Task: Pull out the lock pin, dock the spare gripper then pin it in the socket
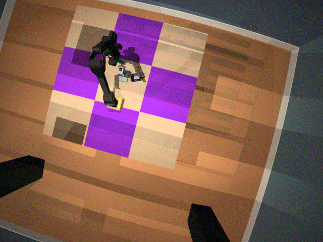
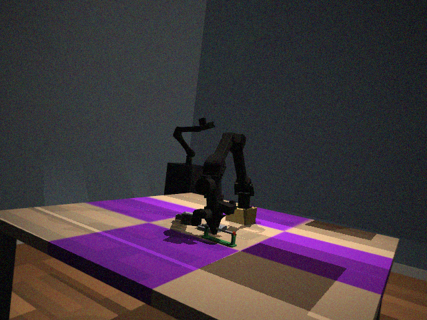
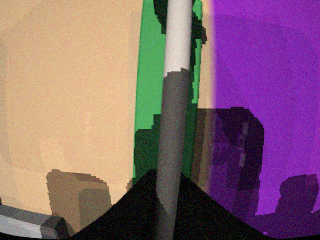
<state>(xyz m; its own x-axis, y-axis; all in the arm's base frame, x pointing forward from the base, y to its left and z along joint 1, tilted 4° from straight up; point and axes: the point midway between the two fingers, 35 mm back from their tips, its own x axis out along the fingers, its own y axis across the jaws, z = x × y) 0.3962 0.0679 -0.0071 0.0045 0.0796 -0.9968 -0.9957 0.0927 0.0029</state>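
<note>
My gripper tip is now 20 mm to the right of the green rack. From my gripper tip the other things lie so: spare gripper: 120 mm behind, 210 mm to the right; mount: 120 mm behind, 80 mm to the right, 30 mm above.
</note>
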